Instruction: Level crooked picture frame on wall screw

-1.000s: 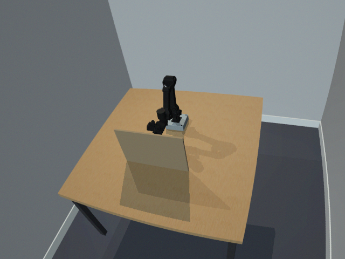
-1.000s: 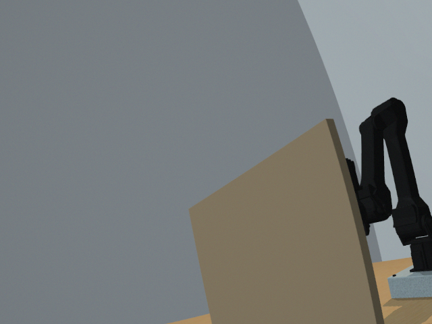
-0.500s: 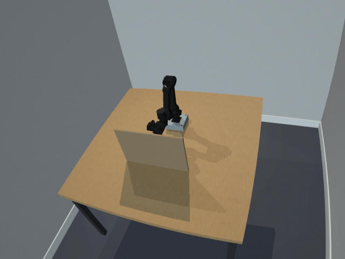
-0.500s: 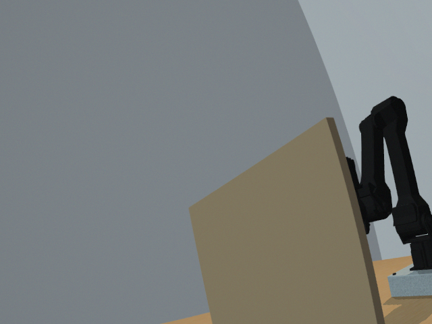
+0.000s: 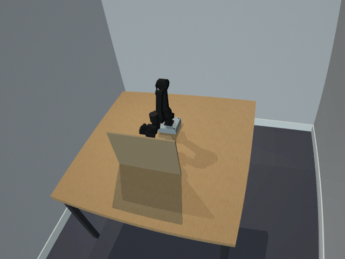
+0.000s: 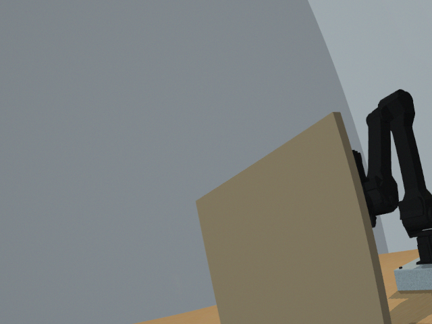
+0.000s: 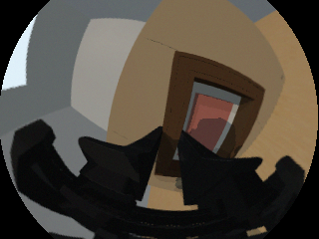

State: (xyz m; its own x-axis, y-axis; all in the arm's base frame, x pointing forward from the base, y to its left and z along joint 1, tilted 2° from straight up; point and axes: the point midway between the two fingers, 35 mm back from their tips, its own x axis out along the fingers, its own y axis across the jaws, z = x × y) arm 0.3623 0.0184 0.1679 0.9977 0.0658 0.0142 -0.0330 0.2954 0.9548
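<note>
My gripper tip is 1 cm short of the picture frame, 2 cm to the left of it and 5 cm above it. The rest, counted from my gripper tip: wall panel (2 cm ahead, 1 cm to the right, 6 cm below).
</note>
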